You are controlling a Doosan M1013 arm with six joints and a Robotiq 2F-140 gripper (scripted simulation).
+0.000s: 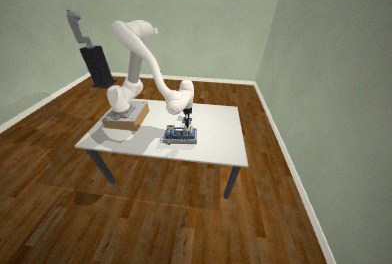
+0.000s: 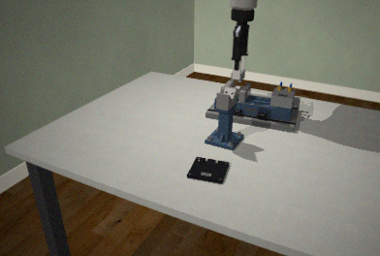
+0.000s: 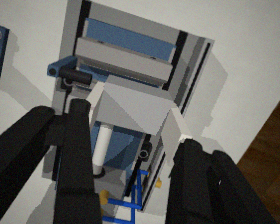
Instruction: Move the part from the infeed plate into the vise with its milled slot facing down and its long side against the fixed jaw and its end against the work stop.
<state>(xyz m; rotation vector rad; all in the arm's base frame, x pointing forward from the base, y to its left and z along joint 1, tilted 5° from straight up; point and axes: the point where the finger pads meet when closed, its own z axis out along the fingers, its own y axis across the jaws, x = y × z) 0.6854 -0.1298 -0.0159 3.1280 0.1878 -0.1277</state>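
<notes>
The fixed jaw lies 8 cm below my hand, 3 cm ahead of it and 2 cm to the left of it. Round my hand: cylinder rod (9 cm behind, 8 cm below, 1 cm to the left); then part (3 cm below); then work stop (7 cm to the left, 7 cm below, 1 cm behind).
</notes>
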